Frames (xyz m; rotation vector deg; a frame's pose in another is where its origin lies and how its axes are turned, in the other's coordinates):
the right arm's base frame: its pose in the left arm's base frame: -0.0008 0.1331 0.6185 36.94 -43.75 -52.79
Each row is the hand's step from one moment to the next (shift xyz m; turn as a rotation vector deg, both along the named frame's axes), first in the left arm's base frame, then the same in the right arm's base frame.
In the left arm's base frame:
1: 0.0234 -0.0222 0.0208 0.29 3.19 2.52
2: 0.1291 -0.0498 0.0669 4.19 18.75 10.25
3: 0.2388 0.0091 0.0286 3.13 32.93 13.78
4: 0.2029 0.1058 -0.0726 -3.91 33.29 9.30
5: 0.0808 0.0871 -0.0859 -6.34 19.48 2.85
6: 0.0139 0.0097 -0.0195 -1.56 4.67 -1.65
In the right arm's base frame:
1: 0.0346 0.0163 -0.0033 -1.93 3.52 0.69
2: 0.1133 0.0867 -0.0573 -11.72 18.34 -0.55
3: 0.0931 0.1340 -0.1769 -23.47 27.07 0.02
4: -0.0352 0.0848 -0.2218 -27.84 20.63 3.05
5: -0.0701 0.0109 -0.1283 -18.63 8.26 3.55
6: -0.0088 -0.0042 -0.0239 -5.17 0.18 -0.45

